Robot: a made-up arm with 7 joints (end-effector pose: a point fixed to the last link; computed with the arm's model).
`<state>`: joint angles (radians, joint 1 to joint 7).
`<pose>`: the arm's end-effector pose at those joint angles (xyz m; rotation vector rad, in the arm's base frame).
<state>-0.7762 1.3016 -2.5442 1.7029 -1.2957 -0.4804 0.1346</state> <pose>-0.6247 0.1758 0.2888 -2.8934 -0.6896 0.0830</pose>
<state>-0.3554 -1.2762 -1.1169 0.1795 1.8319 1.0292 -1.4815</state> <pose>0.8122 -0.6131 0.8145 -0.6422 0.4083 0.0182</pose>
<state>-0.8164 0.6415 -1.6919 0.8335 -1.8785 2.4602 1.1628</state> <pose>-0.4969 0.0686 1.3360 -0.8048 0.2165 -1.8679</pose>
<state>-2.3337 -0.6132 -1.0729 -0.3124 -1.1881 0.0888 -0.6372</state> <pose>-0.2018 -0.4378 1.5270 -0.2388 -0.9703 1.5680</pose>
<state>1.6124 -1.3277 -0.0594 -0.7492 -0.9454 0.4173 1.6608</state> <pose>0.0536 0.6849 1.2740 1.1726 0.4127 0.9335</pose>
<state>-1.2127 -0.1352 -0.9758 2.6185 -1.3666 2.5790 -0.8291</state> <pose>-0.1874 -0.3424 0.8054 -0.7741 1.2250 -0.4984</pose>
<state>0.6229 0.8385 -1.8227 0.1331 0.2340 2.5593 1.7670</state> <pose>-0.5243 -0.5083 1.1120 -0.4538 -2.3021 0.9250</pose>
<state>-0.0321 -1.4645 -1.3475 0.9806 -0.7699 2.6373 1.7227</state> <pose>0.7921 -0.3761 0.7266 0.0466 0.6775 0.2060</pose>
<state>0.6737 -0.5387 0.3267 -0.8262 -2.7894 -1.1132 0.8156</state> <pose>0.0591 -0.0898 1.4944 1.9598 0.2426 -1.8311</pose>
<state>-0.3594 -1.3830 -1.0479 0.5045 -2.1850 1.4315 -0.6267</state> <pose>0.8588 -0.5030 0.6038 2.2065 -1.0817 -0.0296</pose>
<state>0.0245 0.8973 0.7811 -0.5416 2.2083 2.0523 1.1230</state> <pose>-0.7542 -0.1124 1.1465 -0.4427 -0.9324 -1.9104</pose>
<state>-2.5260 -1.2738 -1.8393 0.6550 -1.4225 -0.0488 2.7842</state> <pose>-0.9205 -0.3246 1.0262 2.2497 -0.3246 1.7053</pose>
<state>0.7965 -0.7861 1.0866 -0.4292 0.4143 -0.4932 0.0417</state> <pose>0.6493 0.3923 1.3535 0.0977 0.9726 2.3453</pose>
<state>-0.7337 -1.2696 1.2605 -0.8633 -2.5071 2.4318 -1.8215</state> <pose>0.2654 -0.6826 1.0997 2.3026 -1.0722 1.1522</pose>
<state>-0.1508 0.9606 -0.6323 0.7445 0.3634 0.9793 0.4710</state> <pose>-0.5902 -0.3027 1.3040 0.6011 -1.2941 0.1035</pose>
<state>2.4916 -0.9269 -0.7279 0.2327 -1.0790 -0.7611 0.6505</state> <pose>-0.5205 0.6131 1.2670 -0.4238 0.3760 0.1670</pose>
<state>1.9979 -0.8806 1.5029 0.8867 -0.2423 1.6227 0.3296</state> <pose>-0.5298 0.5449 1.0994 -0.5981 -1.3992 -2.4729</pose>
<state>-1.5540 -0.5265 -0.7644 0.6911 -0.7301 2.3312 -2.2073</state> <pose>-0.2091 -0.5633 1.3432 1.6089 -1.5189 0.3863</pose>
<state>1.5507 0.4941 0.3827 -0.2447 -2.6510 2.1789 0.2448</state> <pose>-0.0733 -0.5431 1.3498 -0.2038 -1.6356 -0.6446</pose>
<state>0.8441 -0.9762 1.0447 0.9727 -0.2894 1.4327 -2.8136</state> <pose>0.4055 0.7462 0.8910 -1.8714 -1.6177 0.9336</pose>
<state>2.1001 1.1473 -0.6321 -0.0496 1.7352 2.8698 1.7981</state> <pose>0.4636 -0.5706 1.1059 -0.2315 0.4395 0.2252</pose>
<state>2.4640 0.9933 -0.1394 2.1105 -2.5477 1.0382 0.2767</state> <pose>-0.0937 0.0090 1.1470 -0.7335 -1.5139 0.6845</pose>
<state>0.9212 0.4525 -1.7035 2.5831 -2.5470 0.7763 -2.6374</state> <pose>0.3649 -0.1771 0.7315 1.4323 -0.2914 -0.9721</pose>
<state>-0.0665 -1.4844 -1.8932 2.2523 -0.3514 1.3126 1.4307</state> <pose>0.2149 -0.4878 0.8930 -0.1242 0.1470 -2.4874</pose>
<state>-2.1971 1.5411 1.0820 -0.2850 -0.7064 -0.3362 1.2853</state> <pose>0.3485 0.9123 0.6824 -0.3476 -0.9692 -0.5847</pose>
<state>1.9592 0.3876 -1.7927 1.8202 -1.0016 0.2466 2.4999</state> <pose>0.6627 -0.0873 0.9746 1.3682 0.3226 -1.3201</pose>
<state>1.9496 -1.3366 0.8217 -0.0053 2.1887 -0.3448 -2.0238</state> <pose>-0.4689 0.8628 0.9207 -1.7843 0.7666 -1.8450</pose>
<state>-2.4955 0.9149 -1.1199 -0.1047 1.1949 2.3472 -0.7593</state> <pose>0.4709 0.5350 1.1567 2.4604 0.7253 0.2655</pose>
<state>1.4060 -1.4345 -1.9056 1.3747 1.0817 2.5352 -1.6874</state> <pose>0.4993 0.3391 0.9189 -1.7505 -0.9225 -1.0251</pose>
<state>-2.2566 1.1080 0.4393 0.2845 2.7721 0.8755 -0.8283</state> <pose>0.6019 0.4573 1.2080 -0.6902 -0.1302 0.8867</pose>
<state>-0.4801 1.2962 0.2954 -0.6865 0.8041 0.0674 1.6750</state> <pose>-0.9509 0.2707 0.6932 -0.0701 -0.4371 1.5866</pose>
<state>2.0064 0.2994 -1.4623 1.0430 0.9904 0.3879 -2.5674</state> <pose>0.6098 0.0785 1.2455 -1.3685 -0.9452 1.1738</pose>
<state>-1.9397 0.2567 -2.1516 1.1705 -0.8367 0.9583 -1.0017</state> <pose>-0.2182 0.5358 1.3216 -1.5141 -1.0846 1.5217</pose>
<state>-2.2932 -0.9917 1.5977 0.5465 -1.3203 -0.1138 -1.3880</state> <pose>-0.4641 -0.7644 1.1581 0.1094 1.6771 -0.4596</pose>
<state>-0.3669 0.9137 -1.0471 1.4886 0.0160 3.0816 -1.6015</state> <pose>-0.4435 -0.3277 1.0115 0.9209 0.5484 2.9352</pose>
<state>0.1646 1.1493 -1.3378 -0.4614 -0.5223 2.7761 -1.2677</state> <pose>-0.7682 0.0021 0.8401 0.5341 0.3501 1.7890</pose>
